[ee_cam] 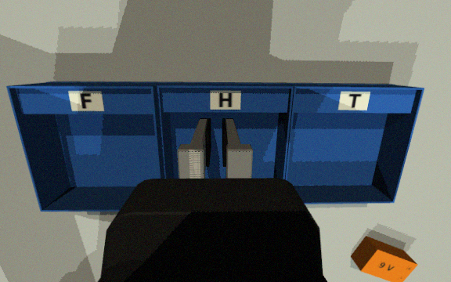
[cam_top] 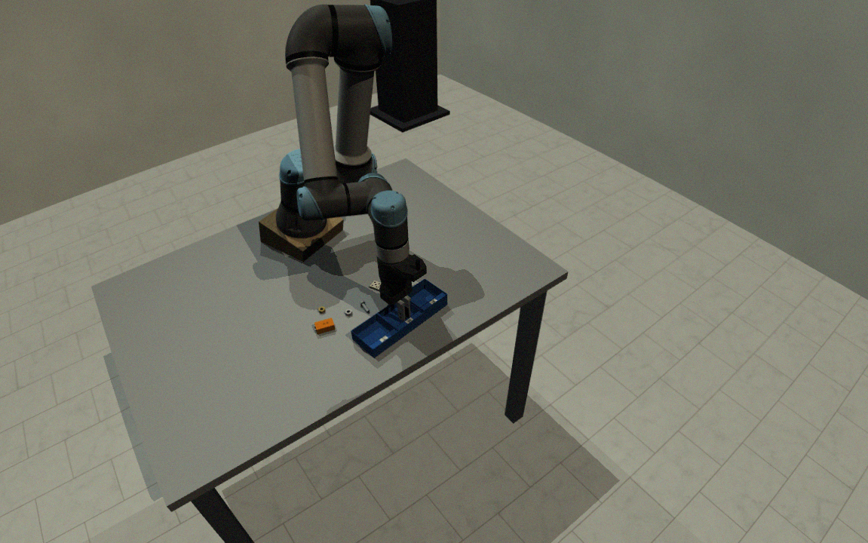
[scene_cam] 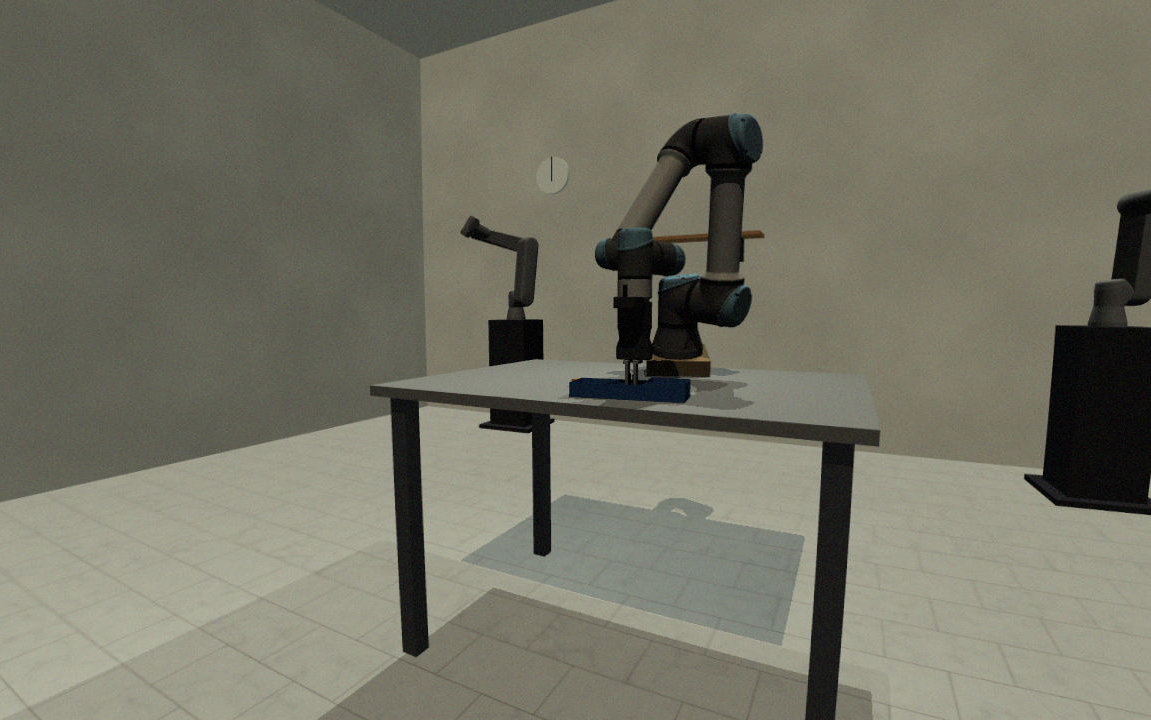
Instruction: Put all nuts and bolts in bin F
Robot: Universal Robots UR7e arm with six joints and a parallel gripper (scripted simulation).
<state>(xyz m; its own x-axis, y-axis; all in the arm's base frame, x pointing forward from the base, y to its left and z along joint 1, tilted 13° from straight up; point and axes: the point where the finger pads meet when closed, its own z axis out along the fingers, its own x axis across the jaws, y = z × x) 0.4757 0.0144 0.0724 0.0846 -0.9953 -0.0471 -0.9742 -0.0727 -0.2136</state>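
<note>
Now: the blue bin row 1 cm behind my hand, 1 cm to the right of it and 2 cm below it. From my hand the other things lie so: grey bolt (11 cm behind, 5 cm to the right, 3 cm below); then white domino (14 cm behind, 3 cm to the left, 3 cm below); then grey nut (12 cm behind, 9 cm to the right, 3 cm below).
</note>
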